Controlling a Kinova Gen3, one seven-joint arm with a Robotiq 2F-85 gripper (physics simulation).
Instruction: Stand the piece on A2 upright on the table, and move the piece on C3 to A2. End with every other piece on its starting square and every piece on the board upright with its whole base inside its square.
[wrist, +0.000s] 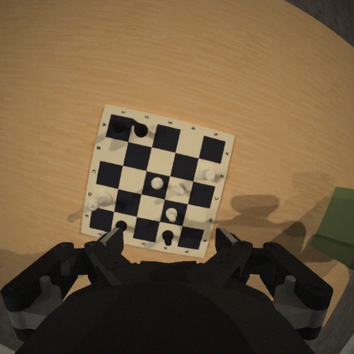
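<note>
The board (161, 161) lies below my gripper, A1 at top left. A black piece (141, 130) is on A2; a narrow dark part reaches from it toward A1, where a dark shape (118, 125) blends into the black square. Whether the A2 piece is upright or lying is unclear. A white piece (157, 183) stands on C3, seen from above. Other white pieces are on C4 (180, 189), B5 (209, 174), D4 (171, 215) and D1 (102, 199). Black pieces are on E2 (121, 226) and E4 (168, 236). My gripper (169, 238) is open and empty, high above the board's lower edge.
A green block-like object (336, 227) is at the right edge, apart from the board, with dark shadows to its left. The wooden table (165, 55) surrounds the board; its curved edge shows at top right, with grey floor (337, 17) beyond.
</note>
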